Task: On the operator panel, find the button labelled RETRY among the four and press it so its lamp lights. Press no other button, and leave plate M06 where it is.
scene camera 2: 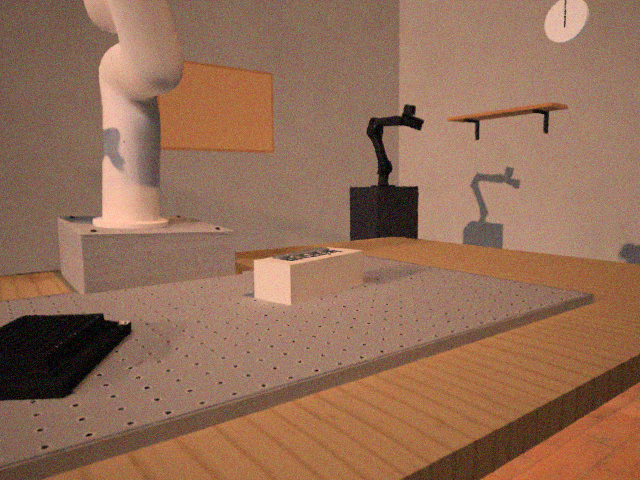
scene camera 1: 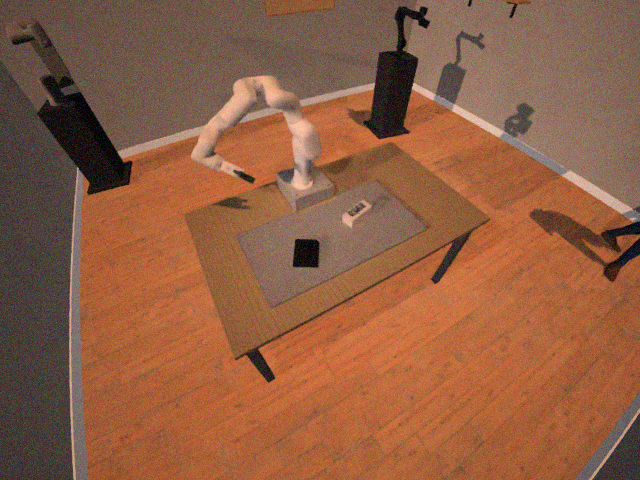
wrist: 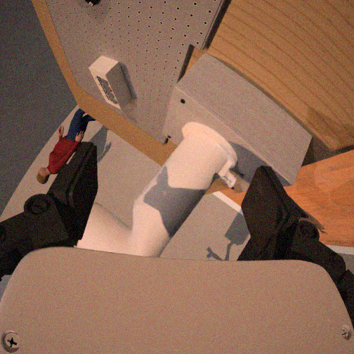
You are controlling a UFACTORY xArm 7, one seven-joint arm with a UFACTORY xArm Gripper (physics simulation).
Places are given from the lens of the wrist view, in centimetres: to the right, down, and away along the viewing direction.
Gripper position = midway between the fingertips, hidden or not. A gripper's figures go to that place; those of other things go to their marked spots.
gripper (wrist: pixel 175 176): 0, 0, 12
white operator panel (wrist: pixel 105 68): -18, -27, 52
